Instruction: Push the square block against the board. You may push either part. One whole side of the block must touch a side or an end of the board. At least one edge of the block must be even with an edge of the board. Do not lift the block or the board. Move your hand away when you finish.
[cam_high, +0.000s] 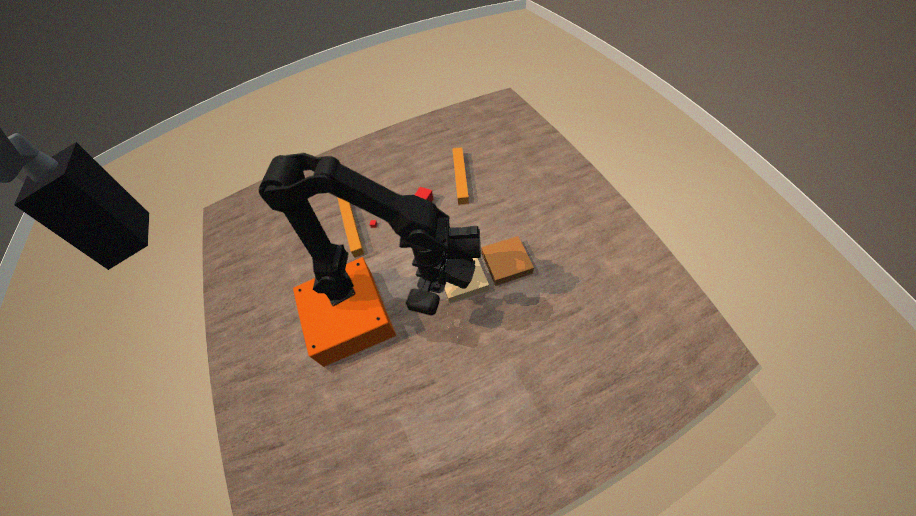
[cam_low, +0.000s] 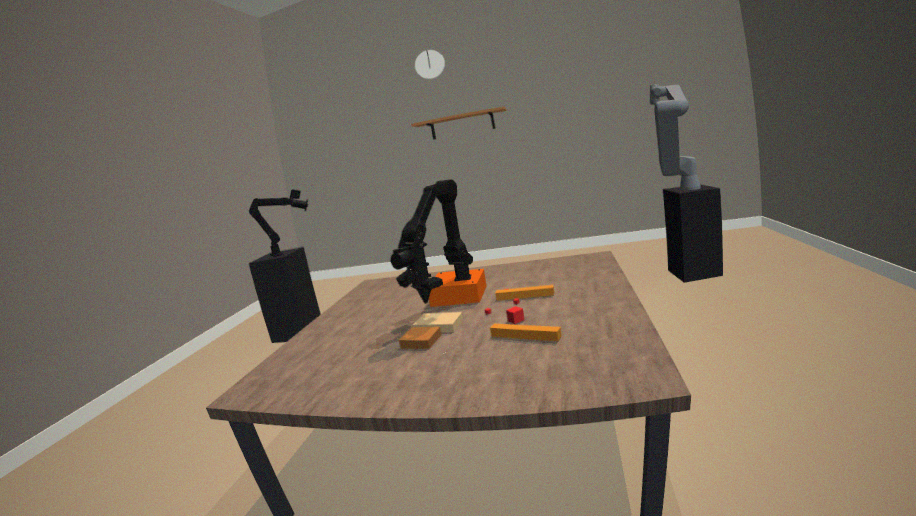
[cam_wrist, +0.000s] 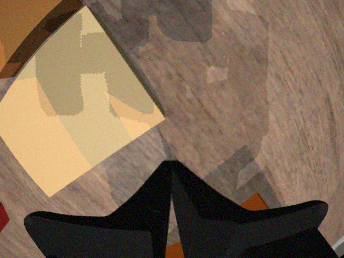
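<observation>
The board is 8 cm ahead of my gripper tip, 5 cm to the left of it and 5 cm below it. The rest, counted from my gripper tip: brown square block (20 cm ahead, 1 cm to the left, 5 cm below).
</observation>
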